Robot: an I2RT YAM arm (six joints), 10 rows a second.
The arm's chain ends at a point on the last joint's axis. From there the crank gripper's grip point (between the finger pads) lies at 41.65 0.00 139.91 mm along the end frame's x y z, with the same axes.
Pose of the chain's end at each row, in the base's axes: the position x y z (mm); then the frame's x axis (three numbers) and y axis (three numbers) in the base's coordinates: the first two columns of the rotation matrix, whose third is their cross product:
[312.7 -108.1 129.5 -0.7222 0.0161 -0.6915 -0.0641 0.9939 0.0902]
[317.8 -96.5 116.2 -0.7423 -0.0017 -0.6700 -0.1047 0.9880 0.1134]
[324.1 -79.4 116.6 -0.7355 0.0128 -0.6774 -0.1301 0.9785 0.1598]
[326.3 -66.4 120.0 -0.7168 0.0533 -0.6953 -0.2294 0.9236 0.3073]
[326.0 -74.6 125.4 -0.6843 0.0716 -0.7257 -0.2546 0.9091 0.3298]
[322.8 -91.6 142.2 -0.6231 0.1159 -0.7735 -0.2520 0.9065 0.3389]
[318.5 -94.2 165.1 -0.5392 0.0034 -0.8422 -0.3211 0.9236 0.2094]
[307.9 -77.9 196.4 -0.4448 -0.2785 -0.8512 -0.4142 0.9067 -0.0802]
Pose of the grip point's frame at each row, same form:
[379.0 -92.1 0.4 -0.7222 0.0161 -0.6915 -0.0641 0.9939 0.0902]
[379.5 -75.0 -14.3 -0.7423 -0.0017 -0.6700 -0.1047 0.9880 0.1134]
[386.5 -50.1 -12.1 -0.7355 0.0128 -0.6774 -0.1301 0.9785 0.1598]
[388.6 -11.0 0.1 -0.7168 0.0533 -0.6953 -0.2294 0.9236 0.3073]
[393.1 -14.2 10.7 -0.6843 0.0716 -0.7257 -0.2546 0.9091 0.3298]
[400.4 -30.0 35.0 -0.6231 0.1159 -0.7735 -0.2520 0.9065 0.3389]
[405.0 -40.4 60.5 -0.5392 0.0034 -0.8422 -0.3211 0.9236 0.2094]
[400.5 -45.2 88.4 -0.4448 -0.2785 -0.8512 -0.4142 0.9067 -0.0802]

